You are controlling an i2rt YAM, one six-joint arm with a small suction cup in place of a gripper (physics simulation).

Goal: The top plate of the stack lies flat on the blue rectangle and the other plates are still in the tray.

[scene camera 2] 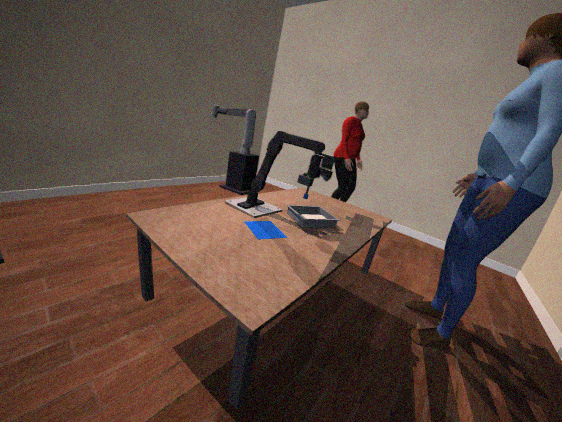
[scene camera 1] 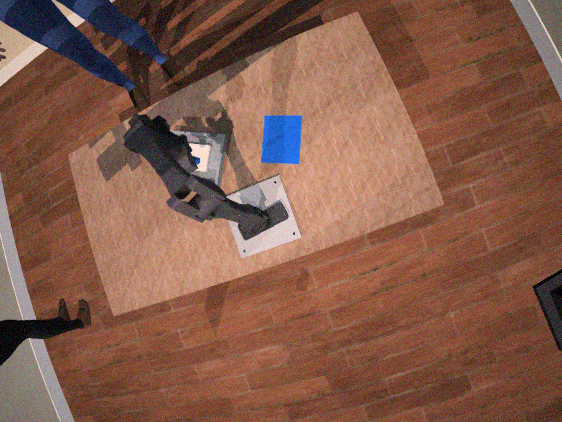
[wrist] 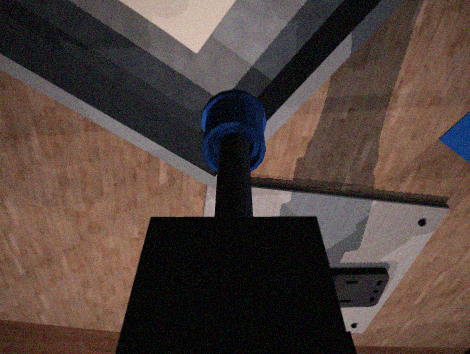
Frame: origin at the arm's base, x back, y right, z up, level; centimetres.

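Where they show: hand, its tool point: [scene camera 2: 305, 198] [scene camera 1: 197, 160] [wrist: 233, 119]; arm's base, origin of its link: [scene camera 2: 251, 204] [scene camera 1: 263, 221].
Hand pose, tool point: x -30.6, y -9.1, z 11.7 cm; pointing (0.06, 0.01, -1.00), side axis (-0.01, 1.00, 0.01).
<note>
Each offset is from my tool point to the top centre of the thing.
A cream plate @[dz -11.0, dx -7.7, dy -5.1 cm] [scene camera 1: 204, 150] [scene camera 2: 312, 216] [wrist: 185, 20] lies flat inside the grey tray @[dz -7.9, dx -5.0, dy -4.2 cm] [scene camera 1: 224, 152] [scene camera 2: 297, 218] [wrist: 150, 120]; how many plates lie under it cannot be told. The blue rectangle [scene camera 1: 282, 140] [scene camera 2: 265, 230] [wrist: 459, 137] lies flat on the table and has no plate on it. My gripper, a blue suction cup [scene camera 1: 197, 160] [scene camera 2: 305, 196] [wrist: 233, 130], hangs in the air above the tray area, apart from the cream plate. Nothing hangs from the cup. My arm hides part of the tray in scene camera 1.
My arm stands on a white base plate [scene camera 1: 270, 242] [scene camera 2: 267, 210] [wrist: 400, 220], close to the tray and the blue rectangle. A person in blue [scene camera 1: 75, 50] [scene camera 2: 520, 120] stands beside the table. A person in red [scene camera 2: 351, 137] and a grey arm [scene camera 2: 248, 130] stand behind the table.
</note>
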